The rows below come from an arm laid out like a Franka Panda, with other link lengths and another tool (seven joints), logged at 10 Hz.
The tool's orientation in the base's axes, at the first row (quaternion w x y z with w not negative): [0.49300, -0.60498, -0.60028, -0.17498]
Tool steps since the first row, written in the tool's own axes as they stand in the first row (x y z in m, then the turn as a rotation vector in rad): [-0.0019, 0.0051, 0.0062, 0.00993, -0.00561, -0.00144]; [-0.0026, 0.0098, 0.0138, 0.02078, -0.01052, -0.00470]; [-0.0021, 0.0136, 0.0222, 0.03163, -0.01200, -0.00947]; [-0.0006, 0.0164, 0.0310, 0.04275, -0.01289, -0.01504]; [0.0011, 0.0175, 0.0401, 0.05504, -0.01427, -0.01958]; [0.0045, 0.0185, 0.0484, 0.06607, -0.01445, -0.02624]
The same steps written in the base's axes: [0.0018, 0.0050, -0.0063, -0.00233, 0.00318, 0.01080]; [0.0030, 0.0117, -0.0121, -0.00314, 0.00554, 0.02289]; [0.0033, 0.0196, -0.0170, -0.00029, 0.00740, 0.03434]; [0.0028, 0.0281, -0.0209, 0.00346, 0.00888, 0.04614]; [0.0007, 0.0366, -0.0240, 0.00662, 0.01174, 0.05861]; [-0.0008, 0.0454, -0.0254, 0.01140, 0.01244, 0.07056]
